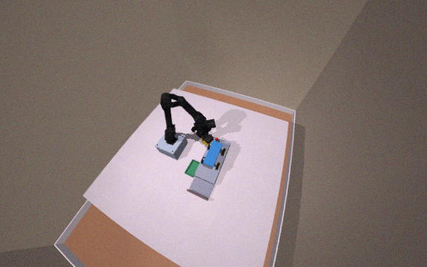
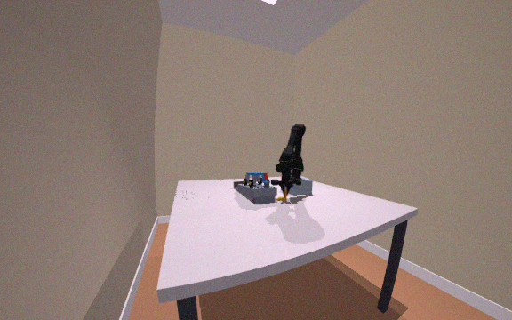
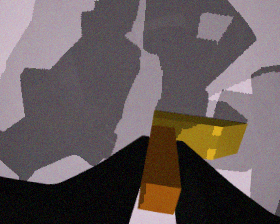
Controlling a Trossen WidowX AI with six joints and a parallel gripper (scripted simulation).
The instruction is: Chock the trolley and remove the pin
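My gripper tip is now 13 cm short of the red-headed stop pin, 11 cm below it and 2 cm to the left of it. Also, from my gripper tip: yellow chock: 2 cm ahead, 1 cm to the right, 1 cm below; then green tray: 25 cm to the right, 4 cm below, 3 cm ahead; then blue trolley: 15 cm ahead, 13 cm to the right, 9 cm above.
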